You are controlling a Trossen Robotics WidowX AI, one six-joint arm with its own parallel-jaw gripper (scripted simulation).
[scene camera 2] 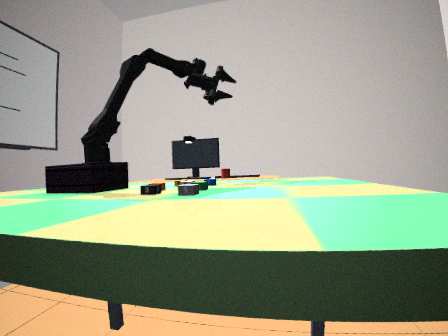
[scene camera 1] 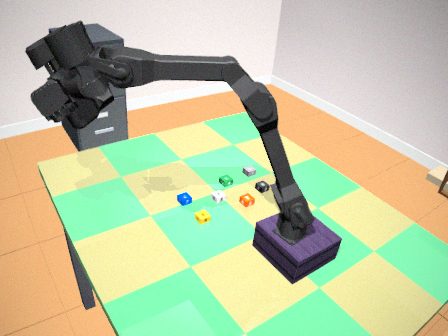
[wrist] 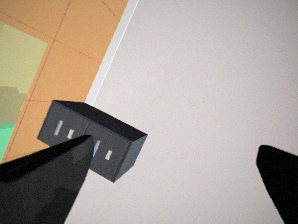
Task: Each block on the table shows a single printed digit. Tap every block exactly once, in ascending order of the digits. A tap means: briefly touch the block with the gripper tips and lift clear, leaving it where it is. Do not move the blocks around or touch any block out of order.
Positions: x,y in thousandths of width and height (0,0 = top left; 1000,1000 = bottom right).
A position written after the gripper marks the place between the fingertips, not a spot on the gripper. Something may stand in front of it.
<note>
The gripper (scene camera 1: 108,249) is open, holding nothing.
The gripper shows as well in scene camera 2 (scene camera 2: 523,266) and in the wrist view (wrist: 586,663).
</note>
